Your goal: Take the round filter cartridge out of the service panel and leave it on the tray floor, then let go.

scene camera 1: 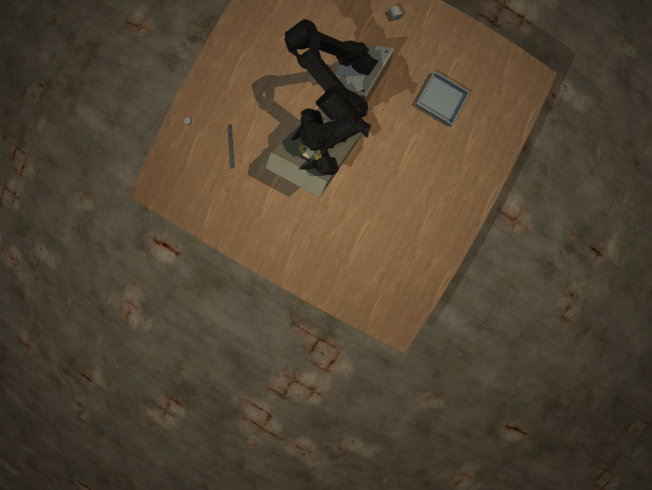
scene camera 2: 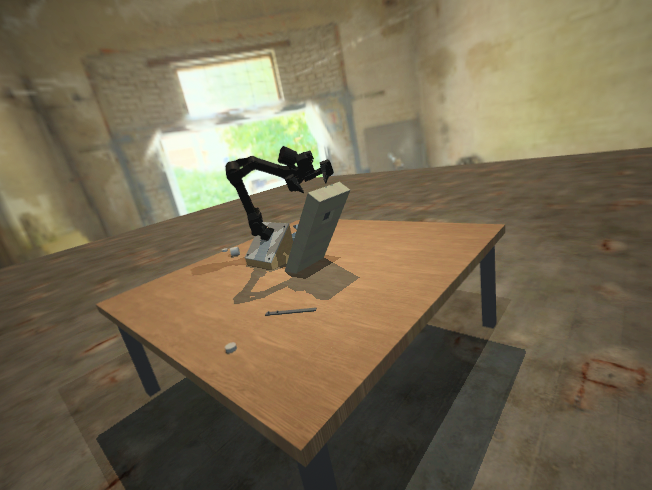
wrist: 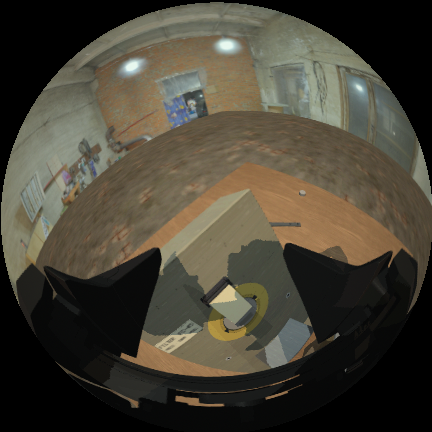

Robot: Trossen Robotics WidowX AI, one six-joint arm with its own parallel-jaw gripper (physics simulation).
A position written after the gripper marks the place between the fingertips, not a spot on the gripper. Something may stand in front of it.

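Observation:
Scene camera 1 shows the gripper [scene camera 1: 296, 154]. Scene camera 2 shows the gripper [scene camera 2: 314, 187]. The wrist view has a latch tab [wrist: 224, 298] and the gripper [wrist: 223, 253].

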